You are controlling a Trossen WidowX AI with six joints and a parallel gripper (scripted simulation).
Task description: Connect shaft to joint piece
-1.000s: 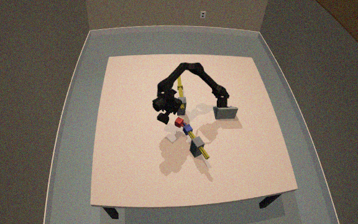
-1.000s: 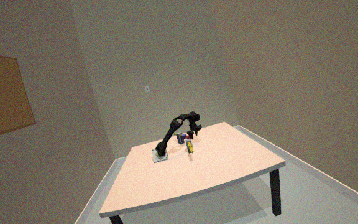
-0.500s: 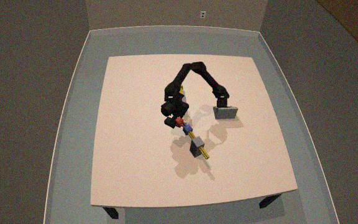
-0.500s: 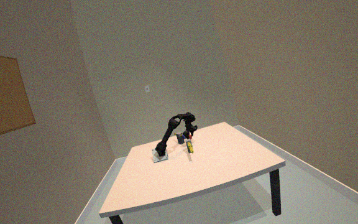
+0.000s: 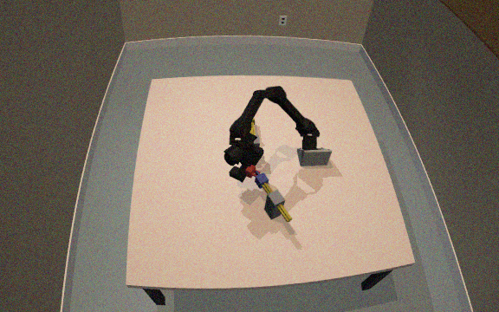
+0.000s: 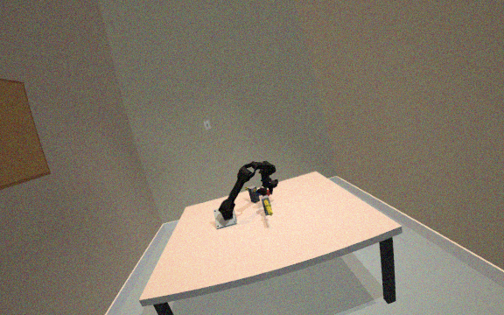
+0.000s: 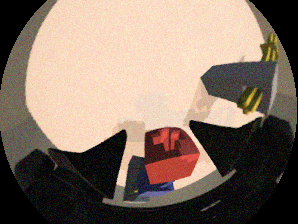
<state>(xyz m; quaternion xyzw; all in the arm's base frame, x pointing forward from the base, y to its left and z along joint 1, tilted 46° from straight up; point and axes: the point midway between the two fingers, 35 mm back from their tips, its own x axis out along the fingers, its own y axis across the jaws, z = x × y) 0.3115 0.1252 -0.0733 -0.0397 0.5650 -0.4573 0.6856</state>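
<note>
Now: the red joint piece 40 mm above my gripper tip, 10 mm to the left of it and 10 mm behind it.
</note>
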